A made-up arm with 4 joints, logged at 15 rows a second.
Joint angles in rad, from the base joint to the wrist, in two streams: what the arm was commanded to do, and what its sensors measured. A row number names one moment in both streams.
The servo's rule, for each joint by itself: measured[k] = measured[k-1] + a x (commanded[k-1-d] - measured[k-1]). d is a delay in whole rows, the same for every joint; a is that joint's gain. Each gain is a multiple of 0.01, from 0.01 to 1. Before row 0 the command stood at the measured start. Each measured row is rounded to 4 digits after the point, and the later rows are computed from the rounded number. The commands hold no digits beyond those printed.
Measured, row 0:
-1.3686 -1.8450 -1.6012 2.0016
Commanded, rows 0 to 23:
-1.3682 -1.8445 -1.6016 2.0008
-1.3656 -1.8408 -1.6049 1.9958
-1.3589 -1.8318 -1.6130 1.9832
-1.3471 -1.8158 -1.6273 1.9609
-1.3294 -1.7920 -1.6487 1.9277
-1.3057 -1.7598 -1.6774 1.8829
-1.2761 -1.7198 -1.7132 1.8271
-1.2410 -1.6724 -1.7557 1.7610
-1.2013 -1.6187 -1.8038 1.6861
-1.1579 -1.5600 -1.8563 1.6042
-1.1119 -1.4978 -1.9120 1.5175
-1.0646 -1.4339 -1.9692 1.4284
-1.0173 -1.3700 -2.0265 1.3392
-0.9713 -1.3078 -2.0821 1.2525
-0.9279 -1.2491 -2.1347 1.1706
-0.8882 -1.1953 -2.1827 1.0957
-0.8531 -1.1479 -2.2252 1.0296
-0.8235 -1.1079 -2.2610 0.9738
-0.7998 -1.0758 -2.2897 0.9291
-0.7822 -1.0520 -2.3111 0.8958
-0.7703 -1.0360 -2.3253 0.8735
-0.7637 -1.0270 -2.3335 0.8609
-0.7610 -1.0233 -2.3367 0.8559
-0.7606 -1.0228 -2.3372 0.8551
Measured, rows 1 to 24:
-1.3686 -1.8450 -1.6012 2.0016
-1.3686 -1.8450 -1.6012 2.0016
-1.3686 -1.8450 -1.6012 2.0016
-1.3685 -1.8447 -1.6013 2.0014
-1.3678 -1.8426 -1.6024 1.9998
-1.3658 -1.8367 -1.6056 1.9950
-1.3615 -1.8252 -1.6121 1.9851
-1.3541 -1.8069 -1.6231 1.9685
-1.3430 -1.7810 -1.6394 1.9437
-1.3276 -1.7473 -1.6615 1.9099
-1.3077 -1.7061 -1.6898 1.8667
-1.2832 -1.6580 -1.7240 1.8143
-1.2544 -1.6041 -1.7637 1.7534
-1.2216 -1.5456 -1.8082 1.6850
-1.1855 -1.4842 -1.8565 1.6106
-1.1468 -1.4214 -1.9075 1.5319
-1.1064 -1.3589 -1.9599 1.4509
-1.0653 -1.2985 -2.0123 1.3696
-1.0246 -1.2417 -2.0634 1.2902
-0.9852 -1.1901 -2.1119 1.2146
-0.9480 -1.1449 -2.1566 1.1448
-0.9139 -1.1069 -2.1965 1.0822
-0.8836 -1.0767 -2.2309 1.0281
-0.8575 -1.0543 -2.2592 0.9833
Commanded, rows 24 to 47:
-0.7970 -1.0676 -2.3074 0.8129
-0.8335 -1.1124 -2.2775 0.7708
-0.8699 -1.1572 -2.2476 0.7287
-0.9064 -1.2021 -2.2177 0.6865
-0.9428 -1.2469 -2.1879 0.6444
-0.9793 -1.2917 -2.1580 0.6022
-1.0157 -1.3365 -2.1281 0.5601
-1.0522 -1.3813 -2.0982 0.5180
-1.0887 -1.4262 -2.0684 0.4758
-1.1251 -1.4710 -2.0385 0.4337
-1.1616 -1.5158 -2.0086 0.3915
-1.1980 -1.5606 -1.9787 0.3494
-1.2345 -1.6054 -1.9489 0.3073
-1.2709 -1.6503 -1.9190 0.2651
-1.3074 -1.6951 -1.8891 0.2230
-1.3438 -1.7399 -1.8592 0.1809
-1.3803 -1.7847 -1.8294 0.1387
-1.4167 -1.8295 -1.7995 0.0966
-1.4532 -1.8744 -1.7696 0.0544
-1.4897 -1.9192 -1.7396 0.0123
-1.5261 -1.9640 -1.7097 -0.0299
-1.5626 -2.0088 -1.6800 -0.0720
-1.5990 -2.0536 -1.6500 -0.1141
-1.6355 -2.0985 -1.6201 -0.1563
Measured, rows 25 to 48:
-0.8359 -1.0393 -2.2815 0.9478
-0.8187 -1.0305 -2.2981 0.9211
-0.8053 -1.0263 -2.3098 0.9020
-0.8034 -1.0490 -2.3091 0.8762
-0.8103 -1.0839 -2.2996 0.8456
-0.8240 -1.1242 -2.2840 0.8117
-0.8430 -1.1670 -2.2641 0.7754
-0.8660 -1.2109 -2.2412 0.7374
-0.8921 -1.2553 -2.2162 0.6982
-0.9205 -1.3000 -2.1898 0.6582
-0.9508 -1.3447 -2.1623 0.6175
-0.9825 -1.3895 -2.1341 0.5764
-1.0153 -1.4343 -2.1054 0.5350
-1.0489 -1.4791 -2.0764 0.4934
-1.0832 -1.5239 -2.0471 0.4516
-1.1180 -1.5687 -2.0176 0.4098
-1.1532 -1.6136 -1.9880 0.3678
-1.1887 -1.6584 -1.9583 0.3258
-1.2244 -1.7032 -1.9286 0.2838
-1.2603 -1.7480 -1.8988 0.2417
-1.2963 -1.7928 -1.8690 0.1996
-1.3324 -1.8377 -1.8392 0.1575
-1.3686 -1.8825 -1.8093 0.1154
-1.4048 -1.9273 -1.7794 0.0733

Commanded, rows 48 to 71:
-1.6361 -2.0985 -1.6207 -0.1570
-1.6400 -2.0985 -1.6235 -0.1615
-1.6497 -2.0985 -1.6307 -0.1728
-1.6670 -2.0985 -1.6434 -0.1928
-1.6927 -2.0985 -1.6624 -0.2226
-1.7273 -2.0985 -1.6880 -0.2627
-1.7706 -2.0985 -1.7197 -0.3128
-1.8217 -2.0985 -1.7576 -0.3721
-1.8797 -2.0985 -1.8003 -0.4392
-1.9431 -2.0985 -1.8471 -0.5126
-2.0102 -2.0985 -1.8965 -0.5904
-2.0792 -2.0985 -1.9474 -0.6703
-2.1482 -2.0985 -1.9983 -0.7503
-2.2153 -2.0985 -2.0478 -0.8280
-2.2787 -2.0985 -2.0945 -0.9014
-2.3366 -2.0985 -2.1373 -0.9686
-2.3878 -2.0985 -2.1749 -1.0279
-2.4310 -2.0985 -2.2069 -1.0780
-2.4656 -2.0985 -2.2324 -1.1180
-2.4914 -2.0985 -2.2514 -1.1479
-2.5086 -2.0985 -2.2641 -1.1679
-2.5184 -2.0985 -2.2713 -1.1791
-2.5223 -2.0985 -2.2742 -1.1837
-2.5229 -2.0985 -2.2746 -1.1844
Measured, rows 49 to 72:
-1.4411 -1.9721 -1.7496 0.0312
-1.4774 -2.0169 -1.7197 -0.0109
-1.5138 -2.0618 -1.6898 -0.0531
-1.5419 -2.0820 -1.6691 -0.0832
-1.5645 -2.0911 -1.6554 -0.1059
-1.5841 -2.0952 -1.6480 -0.1253
-1.6032 -2.0970 -1.6466 -0.1449
-1.6238 -2.0978 -1.6513 -0.1674
-1.6476 -2.0982 -1.6623 -0.1950
-1.6759 -2.0984 -1.6795 -0.2292
-1.7094 -2.0985 -1.7029 -0.2706
-1.7486 -2.0985 -1.7321 -0.3195
-1.7933 -2.0985 -1.7666 -0.3755
-1.8432 -2.0985 -1.8056 -0.4378
-1.8975 -2.0985 -1.8481 -0.5052
-1.9552 -2.0985 -1.8932 -0.5763
-2.0150 -2.0985 -1.9396 -0.6493
-2.0757 -2.0985 -1.9861 -0.7224
-2.1357 -2.0985 -2.0315 -0.7938
-2.1937 -2.0985 -2.0745 -0.8617
-2.2483 -2.0985 -2.1142 -0.9244
-2.2983 -2.0985 -2.1497 -0.9805
-2.3427 -2.0985 -2.1802 -1.0290
-2.3809 -2.0985 -2.2054 -1.0693

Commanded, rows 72 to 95:
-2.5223 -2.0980 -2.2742 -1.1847
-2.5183 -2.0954 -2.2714 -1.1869
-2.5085 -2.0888 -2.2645 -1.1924
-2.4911 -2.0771 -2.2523 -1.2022
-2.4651 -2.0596 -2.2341 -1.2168
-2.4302 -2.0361 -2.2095 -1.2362
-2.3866 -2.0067 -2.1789 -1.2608
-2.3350 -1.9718 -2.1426 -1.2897
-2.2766 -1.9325 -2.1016 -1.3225
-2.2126 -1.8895 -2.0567 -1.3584
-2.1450 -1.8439 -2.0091 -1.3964
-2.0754 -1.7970 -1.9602 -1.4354
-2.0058 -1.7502 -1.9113 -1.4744
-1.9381 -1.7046 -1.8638 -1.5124
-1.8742 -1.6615 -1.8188 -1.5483
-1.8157 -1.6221 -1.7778 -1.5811
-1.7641 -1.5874 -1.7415 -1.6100
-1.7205 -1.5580 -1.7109 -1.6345
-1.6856 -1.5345 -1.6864 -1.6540
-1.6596 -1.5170 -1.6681 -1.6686
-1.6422 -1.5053 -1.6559 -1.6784
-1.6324 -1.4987 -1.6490 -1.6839
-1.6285 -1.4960 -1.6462 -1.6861
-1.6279 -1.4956 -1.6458 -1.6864
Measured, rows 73 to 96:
-2.4125 -2.0985 -2.2252 -1.1011
-2.4378 -2.0985 -2.2399 -1.1251
-2.4574 -2.0985 -2.2503 -1.1423
-2.4723 -2.0982 -2.2575 -1.1546
-2.4829 -2.0967 -2.2617 -1.1640
-2.4888 -2.0924 -2.2625 -1.1722
-2.4893 -2.0840 -2.2594 -1.1809
-2.4837 -2.0706 -2.2518 -1.1913
-2.4714 -2.0516 -2.2391 -1.2043
-2.4519 -2.0269 -2.2210 -1.2207
-2.4250 -1.9966 -2.1975 -1.2407
-2.3909 -1.9613 -2.1687 -1.2644
-2.3499 -1.9218 -2.1351 -1.2917
-2.3028 -1.8790 -2.0973 -1.3221
-2.2505 -1.8339 -2.0562 -1.3550
-2.1942 -1.7879 -2.0127 -1.3896
-2.1353 -1.7421 -1.9680 -1.4252
-2.0752 -1.6978 -1.9232 -1.4609
-2.0155 -1.6562 -1.8796 -1.4958
-1.9577 -1.6184 -1.8382 -1.5289
-1.9031 -1.5852 -1.8000 -1.5595
-1.8531 -1.5573 -1.7659 -1.5869
-1.8086 -1.5351 -1.7366 -1.6106
-1.7703 -1.5187 -1.7124 -1.6303

